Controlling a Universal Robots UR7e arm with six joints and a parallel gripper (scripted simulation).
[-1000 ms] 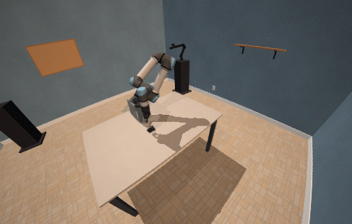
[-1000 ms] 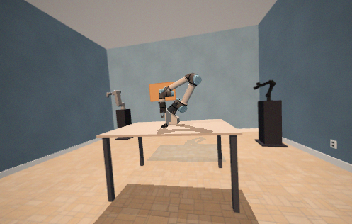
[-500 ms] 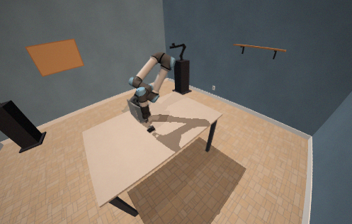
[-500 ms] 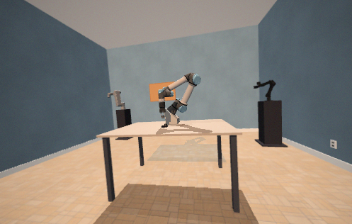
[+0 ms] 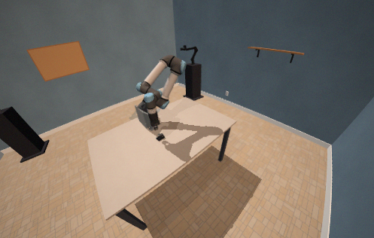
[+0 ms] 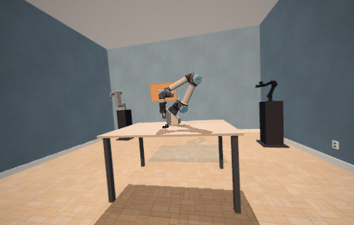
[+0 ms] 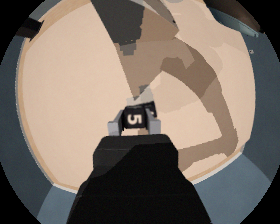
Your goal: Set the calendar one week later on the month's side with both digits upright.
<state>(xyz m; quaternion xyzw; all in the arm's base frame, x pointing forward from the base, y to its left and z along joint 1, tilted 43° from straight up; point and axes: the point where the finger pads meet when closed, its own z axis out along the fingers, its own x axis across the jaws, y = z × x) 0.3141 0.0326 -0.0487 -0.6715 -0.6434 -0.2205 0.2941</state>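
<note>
My gripper is now 2 cm short of the calendar tray, 2 cm to the right of it and 13 cm above it. The rest, counted from my hand: dark calendar cube: 1 cm below.
</note>
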